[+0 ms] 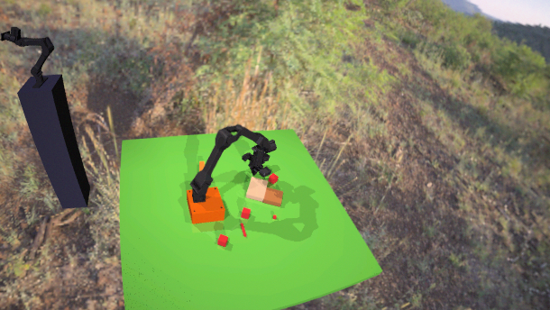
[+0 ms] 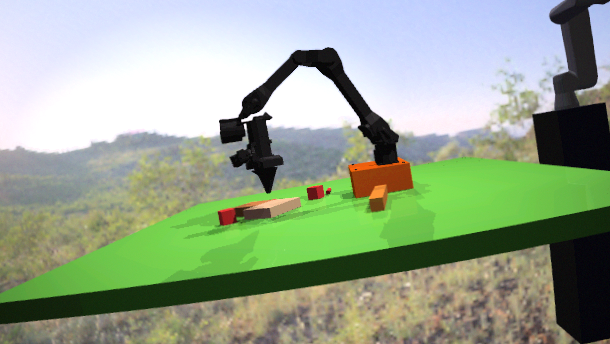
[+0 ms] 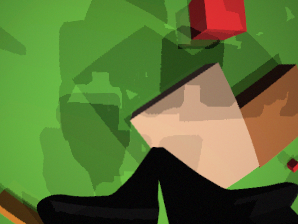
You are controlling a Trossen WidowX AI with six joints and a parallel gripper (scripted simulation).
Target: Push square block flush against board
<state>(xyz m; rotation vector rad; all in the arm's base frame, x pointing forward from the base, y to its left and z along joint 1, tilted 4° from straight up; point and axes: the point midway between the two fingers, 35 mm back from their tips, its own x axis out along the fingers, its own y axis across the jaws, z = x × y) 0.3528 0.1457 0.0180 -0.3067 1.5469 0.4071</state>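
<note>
My gripper tip is now 10 mm short of the tan flat piece, 60 mm to the left of it and 50 mm above it. Also, from my gripper tip: brown flat piece: 80 mm ahead, 140 mm to the right, 50 mm below; small orange block: 290 mm behind, 80 mm to the left, 50 mm below; thin red bar: 150 mm behind, 330 mm to the right, 60 mm below.
</note>
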